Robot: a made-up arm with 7 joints.
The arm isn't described. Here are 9 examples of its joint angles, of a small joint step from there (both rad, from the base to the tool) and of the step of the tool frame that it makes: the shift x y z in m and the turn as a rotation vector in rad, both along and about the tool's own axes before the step.
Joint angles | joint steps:
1: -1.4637 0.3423 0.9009 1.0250 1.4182 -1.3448 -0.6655 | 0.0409 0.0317 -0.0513 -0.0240 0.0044 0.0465 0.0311
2: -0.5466 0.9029 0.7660 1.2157 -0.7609 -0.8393 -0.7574 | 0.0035 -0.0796 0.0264 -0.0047 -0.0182 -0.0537 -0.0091
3: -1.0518 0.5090 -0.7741 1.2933 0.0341 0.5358 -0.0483 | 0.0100 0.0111 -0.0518 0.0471 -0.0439 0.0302 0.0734
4: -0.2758 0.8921 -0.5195 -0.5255 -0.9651 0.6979 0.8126 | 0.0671 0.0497 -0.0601 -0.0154 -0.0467 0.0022 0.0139
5: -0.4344 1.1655 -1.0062 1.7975 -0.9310 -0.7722 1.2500 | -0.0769 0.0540 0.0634 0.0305 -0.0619 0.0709 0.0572
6: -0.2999 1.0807 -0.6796 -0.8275 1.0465 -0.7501 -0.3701 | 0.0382 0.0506 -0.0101 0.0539 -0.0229 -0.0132 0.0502
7: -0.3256 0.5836 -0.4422 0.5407 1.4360 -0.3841 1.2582 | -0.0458 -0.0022 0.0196 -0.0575 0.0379 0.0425 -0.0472
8: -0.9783 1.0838 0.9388 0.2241 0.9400 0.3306 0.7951 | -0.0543 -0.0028 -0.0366 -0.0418 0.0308 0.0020 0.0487
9: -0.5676 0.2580 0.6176 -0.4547 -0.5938 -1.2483 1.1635 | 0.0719 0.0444 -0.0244 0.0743 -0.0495 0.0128 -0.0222
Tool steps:
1: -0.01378 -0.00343 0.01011 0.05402 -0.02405 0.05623
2: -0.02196 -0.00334 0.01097 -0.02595 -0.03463 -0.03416
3: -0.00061 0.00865 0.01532 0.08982 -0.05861 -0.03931
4: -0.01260 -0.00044 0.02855 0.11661 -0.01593 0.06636
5: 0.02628 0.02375 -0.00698 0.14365 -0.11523 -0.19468
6: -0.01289 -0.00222 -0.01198 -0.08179 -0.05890 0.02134
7: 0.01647 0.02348 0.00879 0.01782 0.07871 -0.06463
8: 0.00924 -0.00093 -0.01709 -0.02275 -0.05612 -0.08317
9: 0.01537 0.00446 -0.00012 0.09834 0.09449 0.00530
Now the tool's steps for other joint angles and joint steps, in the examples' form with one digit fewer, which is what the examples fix.
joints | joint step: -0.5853 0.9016 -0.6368 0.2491 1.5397 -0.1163 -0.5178 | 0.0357 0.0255 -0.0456 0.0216 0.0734 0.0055 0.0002
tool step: -0.0120 0.0049 -0.0132 0.0443 0.1101 0.0391
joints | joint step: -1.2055 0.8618 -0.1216 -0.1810 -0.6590 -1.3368 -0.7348 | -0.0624 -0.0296 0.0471 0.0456 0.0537 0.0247 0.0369
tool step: 0.0074 0.0028 0.0120 0.0608 0.0441 -0.0209
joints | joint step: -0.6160 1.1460 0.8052 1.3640 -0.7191 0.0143 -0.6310 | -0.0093 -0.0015 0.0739 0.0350 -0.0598 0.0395 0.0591
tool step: 0.0017 -0.0011 0.0031 -0.1028 -0.1290 -0.0536
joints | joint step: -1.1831 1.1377 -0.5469 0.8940 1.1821 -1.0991 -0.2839 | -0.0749 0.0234 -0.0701 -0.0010 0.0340 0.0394 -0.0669
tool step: -0.0022 -0.0121 0.0181 0.0739 0.0386 0.1161
